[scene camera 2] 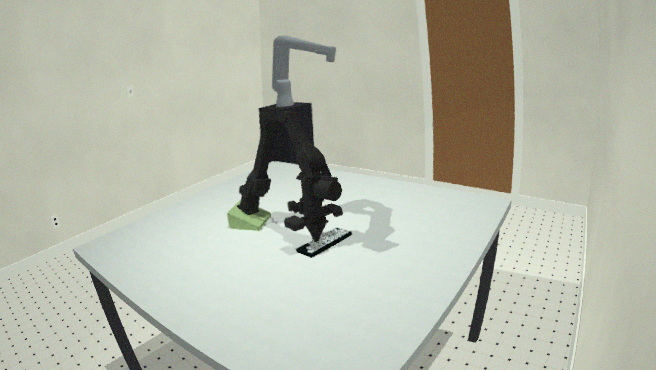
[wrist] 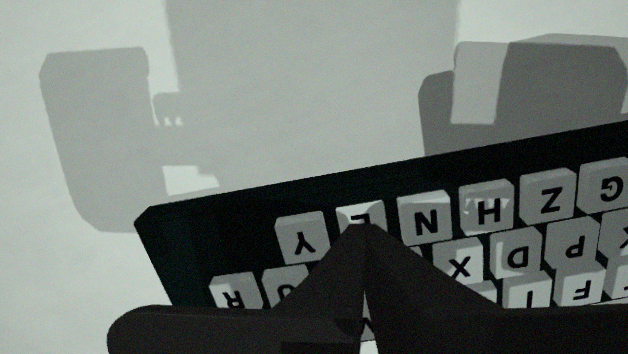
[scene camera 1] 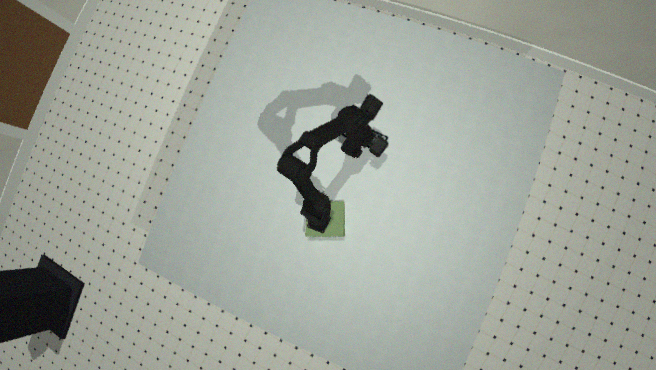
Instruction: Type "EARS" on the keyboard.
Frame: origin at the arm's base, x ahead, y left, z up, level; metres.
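Seen in the pictures: gripper, fingertip midpoint: (scene camera 2: 316, 241) (wrist: 361, 237); arm's base, link origin: (scene camera 2: 247, 209) (scene camera 1: 319, 222).
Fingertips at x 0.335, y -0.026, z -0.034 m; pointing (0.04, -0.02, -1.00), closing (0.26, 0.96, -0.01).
Offsets run from my fingertips to a thing's top centre. "spot": to the spot under its first point. Level surfaces: height alone.
A black keyboard @(spot: 0.015 m ahead, 0.073 m right, 0.001 m down) (scene camera 2: 305, 252) (wrist: 190, 240) with pale letter keys lies flat on the table; its letters appear upside down in the wrist view. My gripper (scene camera 2: 317, 240) (wrist: 361, 237) is shut and empty, pointing down, with its tips over the lower part of the E key @(0.004 m back, 0.001 m left, 0.000 m up) (wrist: 361, 211), between the Y key @(0.006 m back, 0.017 m right, 0.005 m up) (wrist: 302, 240) and the N key @(0.003 m back, 0.020 m left, 0.005 m up) (wrist: 426, 220). The tips look to be at the key's surface; contact is hard to tell. The R key @(0.011 m ahead, 0.047 m right, 0.005 m up) (wrist: 235, 291) shows at lower left. I cannot make out the A and S keys. The keyboard does not show in scene camera 1.
The black arm (scene camera 1: 325, 131) stands on a green wedge base (scene camera 1: 338, 226) (scene camera 2: 245, 220) on the pale table @(0.011 m down) (scene camera 1: 425, 240) (scene camera 2: 280, 305). Another grey arm (scene camera 2: 282, 62) on a black pedestal (scene camera 2: 285, 135) stands behind the table. Arm shadows fall across the table and keys.
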